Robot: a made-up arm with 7 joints. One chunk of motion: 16 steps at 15 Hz.
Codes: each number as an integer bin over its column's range. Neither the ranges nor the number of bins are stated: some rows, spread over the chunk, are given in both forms.
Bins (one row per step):
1: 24 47 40 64 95 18
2: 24 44 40 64 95 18
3: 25 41 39 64 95 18
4: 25 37 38 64 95 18
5: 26 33 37 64 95 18
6: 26 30 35 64 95 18
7: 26 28 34 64 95 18
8: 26 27 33 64 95 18
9: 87 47 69 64 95 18
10: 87 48 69 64 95 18
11: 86 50 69 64 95 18
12: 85 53 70 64 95 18
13: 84 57 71 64 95 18
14: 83 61 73 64 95 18
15: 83 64 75 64 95 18
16: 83 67 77 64 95 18
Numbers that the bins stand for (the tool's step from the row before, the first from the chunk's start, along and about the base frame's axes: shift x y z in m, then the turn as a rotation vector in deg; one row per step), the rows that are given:
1: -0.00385 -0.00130 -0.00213 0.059 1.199 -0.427
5: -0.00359 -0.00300 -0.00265 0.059 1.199 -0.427
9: 0.00442 -0.00130 0.00285 0.059 1.199 -0.427
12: 0.00416 -0.00058 0.00302 0.059 1.199 -0.427
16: 0.00390 0.00112 0.00422 0.059 1.199 -0.427
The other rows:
2: -0.00385 -0.00167 -0.00213 0.059 1.199 -0.427
3: -0.00372 -0.00203 -0.00230 0.059 1.199 -0.427
4: -0.00372 -0.00252 -0.00247 0.059 1.199 -0.427
6: -0.00359 -0.00336 -0.00299 0.059 1.199 -0.427
7: -0.00359 -0.00361 -0.00316 0.059 1.199 -0.427
8: -0.00359 -0.00373 -0.00333 0.059 1.199 -0.427
10: 0.00442 -0.00118 0.00285 0.059 1.199 -0.427
11: 0.00429 -0.00094 0.00285 0.059 1.199 -0.427
13: 0.00403 -0.00009 0.00319 0.059 1.199 -0.427
14: 0.00390 0.00039 0.00354 0.059 1.199 -0.427
15: 0.00390 0.00076 0.00388 0.059 1.199 -0.427

